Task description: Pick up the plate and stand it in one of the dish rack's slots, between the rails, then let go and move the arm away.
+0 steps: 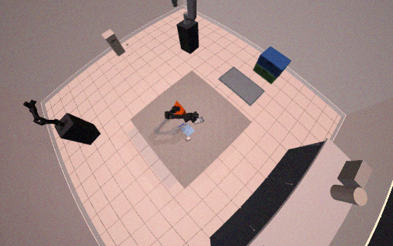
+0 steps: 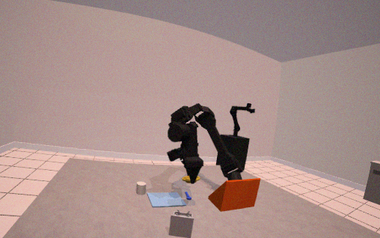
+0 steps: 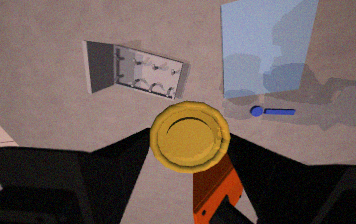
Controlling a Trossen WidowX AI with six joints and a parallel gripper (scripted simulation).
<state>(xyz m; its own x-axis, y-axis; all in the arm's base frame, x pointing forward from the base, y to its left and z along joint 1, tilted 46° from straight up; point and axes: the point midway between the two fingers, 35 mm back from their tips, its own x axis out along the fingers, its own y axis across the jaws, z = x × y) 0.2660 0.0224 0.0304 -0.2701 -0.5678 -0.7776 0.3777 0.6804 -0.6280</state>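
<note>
Now: the dish rack 120 mm below my gripper tip, 70 mm to the left of it and 60 mm ahead of it. The rest, counted from my gripper tip: light blue sheet (140 mm below, 130 mm to the right, 30 mm ahead); blue spoon (140 mm to the right, 140 mm below, 80 mm behind); yellow plate (10 mm above).
</note>
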